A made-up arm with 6 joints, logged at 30 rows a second.
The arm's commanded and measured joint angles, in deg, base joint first. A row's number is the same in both.
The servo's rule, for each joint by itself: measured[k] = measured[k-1] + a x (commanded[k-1-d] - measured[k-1]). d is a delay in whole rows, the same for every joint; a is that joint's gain. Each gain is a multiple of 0.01, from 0.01 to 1. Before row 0 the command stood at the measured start. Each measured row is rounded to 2 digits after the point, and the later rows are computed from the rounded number. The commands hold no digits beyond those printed.
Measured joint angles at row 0:
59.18 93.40 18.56 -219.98 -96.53 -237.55
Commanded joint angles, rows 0 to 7:
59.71 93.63 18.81 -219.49 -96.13 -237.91
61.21 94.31 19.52 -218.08 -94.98 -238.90
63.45 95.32 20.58 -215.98 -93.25 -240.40
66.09 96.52 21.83 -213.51 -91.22 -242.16
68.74 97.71 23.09 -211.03 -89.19 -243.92
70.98 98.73 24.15 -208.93 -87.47 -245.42
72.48 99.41 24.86 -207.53 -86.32 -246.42
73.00 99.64 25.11 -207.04 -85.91 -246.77
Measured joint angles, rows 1 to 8:
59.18 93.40 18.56 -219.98 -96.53 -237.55
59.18 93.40 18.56 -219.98 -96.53 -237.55
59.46 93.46 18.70 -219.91 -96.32 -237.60
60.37 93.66 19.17 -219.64 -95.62 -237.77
61.97 94.06 19.97 -219.09 -94.39 -238.11
64.11 94.65 21.03 -218.25 -92.74 -238.64
66.52 95.38 22.20 -217.17 -90.89 -239.33
68.84 96.18 23.31 -215.93 -89.11 -240.12
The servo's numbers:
d 2
a 0.52 0.24 0.57 0.15 0.52 0.13

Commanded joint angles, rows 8 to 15:
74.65 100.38 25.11 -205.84 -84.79 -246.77
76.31 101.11 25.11 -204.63 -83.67 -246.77
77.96 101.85 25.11 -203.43 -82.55 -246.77
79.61 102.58 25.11 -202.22 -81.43 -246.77
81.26 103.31 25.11 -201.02 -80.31 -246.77
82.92 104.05 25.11 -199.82 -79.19 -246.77
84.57 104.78 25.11 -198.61 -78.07 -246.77
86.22 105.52 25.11 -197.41 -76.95 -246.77
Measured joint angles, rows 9 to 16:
70.73 96.96 24.19 -214.67 -87.66 -240.94
71.91 97.60 24.71 -213.53 -86.75 -241.70
73.33 98.27 24.94 -212.38 -85.73 -242.36
74.88 98.95 25.04 -211.22 -84.66 -242.93
76.48 99.65 25.08 -210.05 -83.56 -243.43
78.11 100.35 25.10 -208.88 -82.45 -243.86
79.75 101.06 25.11 -207.70 -81.34 -244.24
81.40 101.78 25.11 -206.52 -80.22 -244.57

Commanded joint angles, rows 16 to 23:
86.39 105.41 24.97 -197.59 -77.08 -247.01
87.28 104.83 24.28 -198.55 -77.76 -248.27
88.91 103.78 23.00 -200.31 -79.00 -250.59
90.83 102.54 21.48 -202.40 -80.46 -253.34
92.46 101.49 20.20 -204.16 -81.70 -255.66
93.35 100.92 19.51 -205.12 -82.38 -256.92
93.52 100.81 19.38 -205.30 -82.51 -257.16
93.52 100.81 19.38 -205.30 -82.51 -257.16
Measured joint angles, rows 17 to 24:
83.05 102.50 25.11 -205.33 -79.10 -244.86
84.70 103.22 25.11 -204.14 -77.98 -245.11
85.58 103.75 25.03 -203.16 -77.51 -245.36
86.46 104.01 24.60 -202.47 -77.64 -245.74
87.73 103.95 23.69 -202.15 -78.35 -246.37
89.34 103.61 22.43 -202.19 -79.45 -247.28
90.96 103.10 21.16 -202.49 -80.62 -248.37
92.20 102.58 20.22 -202.88 -81.54 -249.48

